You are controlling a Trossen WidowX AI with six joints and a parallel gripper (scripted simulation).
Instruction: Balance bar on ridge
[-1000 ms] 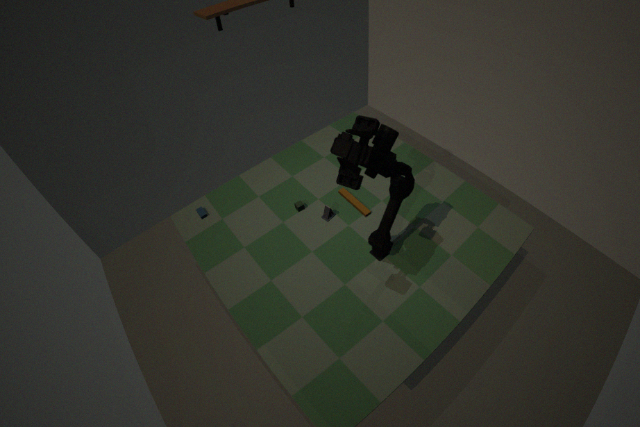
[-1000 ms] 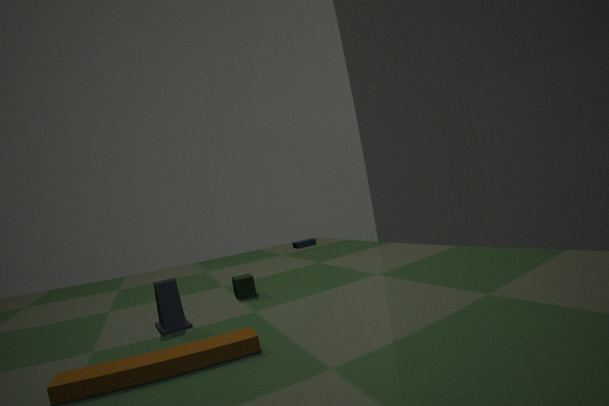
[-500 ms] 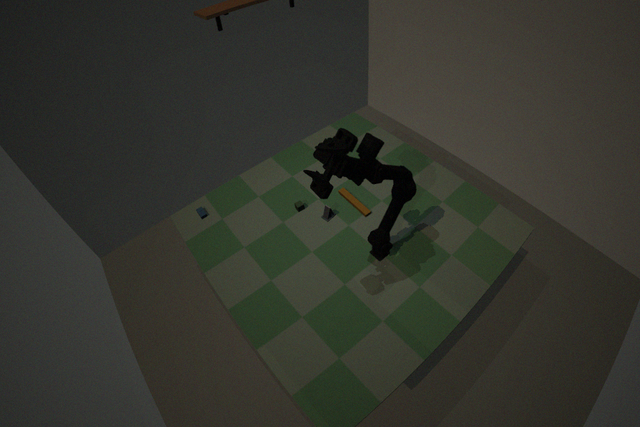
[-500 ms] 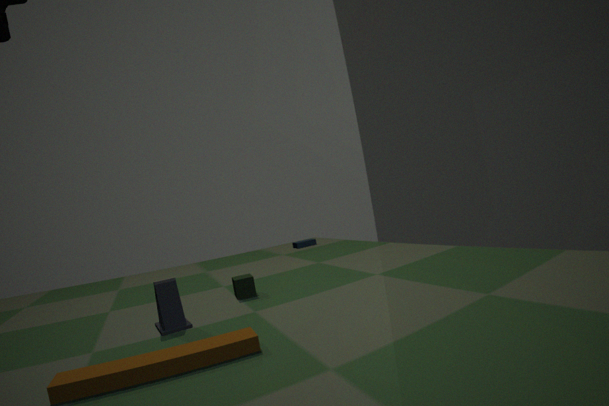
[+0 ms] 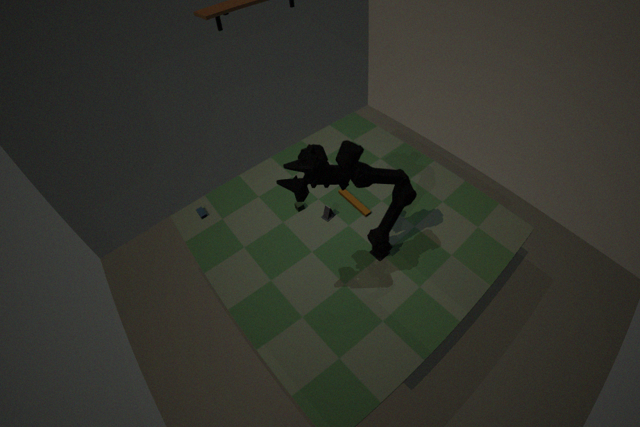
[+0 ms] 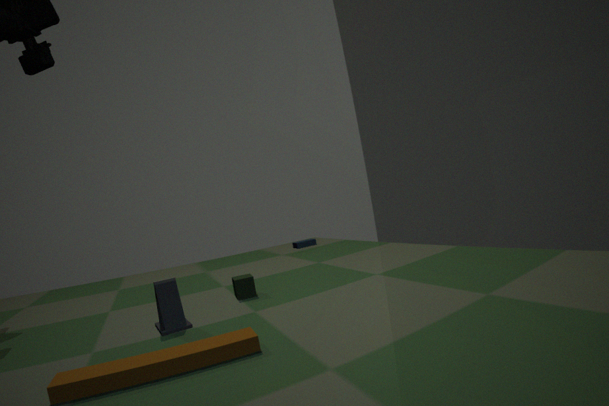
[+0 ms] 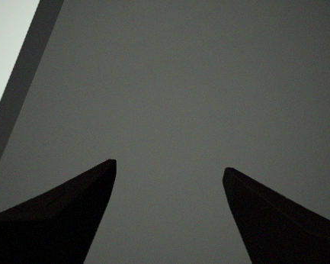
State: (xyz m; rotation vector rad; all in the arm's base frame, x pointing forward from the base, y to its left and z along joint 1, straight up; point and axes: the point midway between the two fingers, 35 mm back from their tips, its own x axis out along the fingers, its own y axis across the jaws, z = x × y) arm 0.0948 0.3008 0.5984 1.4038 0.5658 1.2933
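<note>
The orange bar lies 60 cm below my gripper tip, 44 cm to the right of it and 18 cm ahead of it. The rest, counted from my gripper tip: dark green cube: 60 cm below, 33 cm ahead, 23 cm to the right; then small blue block: 64 cm ahead, 60 cm below, 17 cm to the left.
</note>
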